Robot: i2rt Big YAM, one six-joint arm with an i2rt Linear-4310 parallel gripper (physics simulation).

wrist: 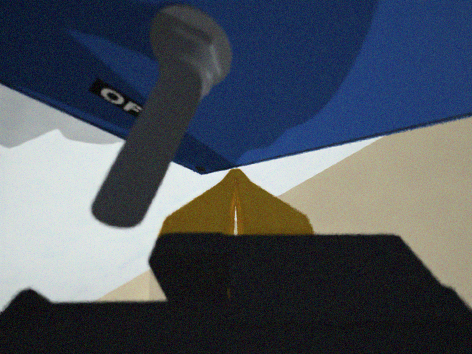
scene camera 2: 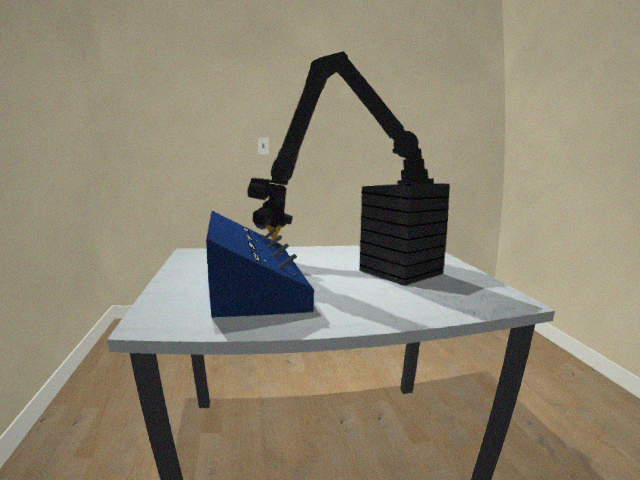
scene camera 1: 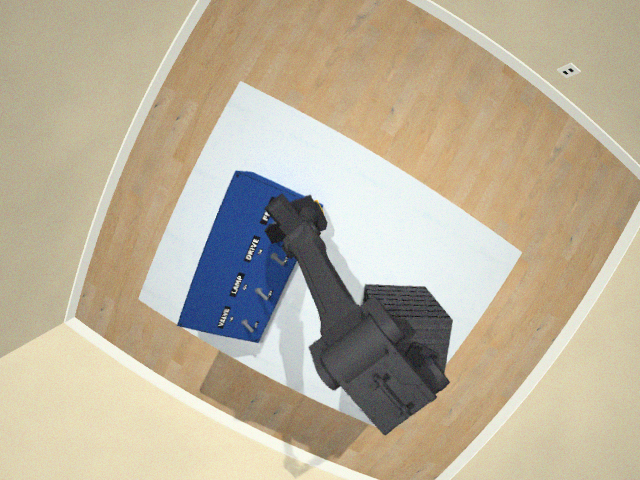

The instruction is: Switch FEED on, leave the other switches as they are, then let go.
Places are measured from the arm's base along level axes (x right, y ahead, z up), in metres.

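Where they show: gripper, between the fingertips: (wrist: pixel 235 176) (scene camera 1: pixel 315 201); arm's base, origin of its link: (scene camera 2: pixel 415 184) (scene camera 1: pixel 414 365).
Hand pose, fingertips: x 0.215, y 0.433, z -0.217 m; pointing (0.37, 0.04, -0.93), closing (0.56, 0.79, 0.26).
Note:
Things, the pixels of their top centre, and the offset from my fingertips. Level surfaces: height alone.
- FEED lever, centre of its top: (wrist: pixel 156 195) dz +0.054, dx -0.076, dy +0.016 m
- DRIVE, centre of its top: (scene camera 1: pixel 277 261) dz +0.054, dx -0.196, dy +0.007 m
- LAMP, centre of its top: (scene camera 1: pixel 261 297) dz +0.054, dx -0.316, dy -0.003 m
- VALVE, centre of its top: (scene camera 1: pixel 247 329) dz +0.054, dx -0.435, dy -0.012 m
- white table, height of its surface: dz -0.077 m
The blue sloped switch panel (scene camera 1: pixel 211 258) (scene camera 2: pixel 253 289) (wrist: pixel 300 65) stands on the table. The FEED lever (wrist: pixel 150 140) tilts toward its partly covered OFF label (wrist: pixel 119 100) in the wrist view; the arm hides it in scene camera 1. The levers of DRIVE (scene camera 1: pixel 278 258), LAMP (scene camera 1: pixel 262 293) and VALVE (scene camera 1: pixel 248 325) all lean the same way, toward the panel's low edge. My gripper (scene camera 1: pixel 318 205) (scene camera 2: pixel 273 234) (wrist: pixel 235 176) is shut and empty. Its yellow tips are low at the panel's far end, right of the FEED lever in the wrist view; whether they touch it I cannot tell.
The white table (scene camera 1: pixel 361 170) (scene camera 2: pixel 170 289) carries the panel and the black ribbed pedestal (scene camera 1: pixel 436 330) (scene camera 2: pixel 403 237) of the arm. The DRIVE lever stands close beside the gripper, on the near side in scene camera 2. A beige wall lies behind the table.

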